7 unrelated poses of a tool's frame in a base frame.
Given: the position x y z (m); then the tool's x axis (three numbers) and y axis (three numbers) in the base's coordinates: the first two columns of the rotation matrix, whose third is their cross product.
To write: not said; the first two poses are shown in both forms.
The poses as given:
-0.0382 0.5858 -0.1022 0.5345 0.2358 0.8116 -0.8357 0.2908 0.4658
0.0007 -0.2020 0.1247 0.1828 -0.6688 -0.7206 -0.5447 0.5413 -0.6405
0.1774 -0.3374 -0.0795 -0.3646 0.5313 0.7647 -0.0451 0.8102 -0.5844
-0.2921 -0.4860 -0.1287 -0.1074 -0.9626 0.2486 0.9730 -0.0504 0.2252
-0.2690 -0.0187 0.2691 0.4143 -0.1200 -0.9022 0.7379 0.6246 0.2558
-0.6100 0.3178 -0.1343 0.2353 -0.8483 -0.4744 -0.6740 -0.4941 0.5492
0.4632 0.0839 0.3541 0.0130 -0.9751 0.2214 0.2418 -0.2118 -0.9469
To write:
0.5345 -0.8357 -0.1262; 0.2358 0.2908 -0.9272; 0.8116 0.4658 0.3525; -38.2 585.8 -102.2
0.1828 -0.5447 0.8184; -0.6688 0.5413 0.5096; -0.7206 -0.6405 -0.2653; 0.7 -202.0 124.7
-0.3646 -0.0451 -0.9301; 0.5313 0.8102 -0.2476; 0.7647 -0.5844 -0.2714; 177.4 -337.4 -79.5
-0.1074 0.9730 -0.2042; -0.9626 -0.0504 0.2661; 0.2486 0.2252 0.9420; -292.1 -486.0 -128.7
0.4143 0.7379 0.5328; -0.1200 0.6246 -0.7717; -0.9022 0.2558 0.3473; -269.0 -18.7 269.1
0.2353 -0.6740 -0.7003; -0.8483 -0.4941 0.1905; -0.4744 0.5492 -0.6880; -610.0 317.8 -134.3
0.0130 0.2418 0.9702; -0.9751 -0.2118 0.0658; 0.2214 -0.9469 0.2330; 463.2 83.9 354.1

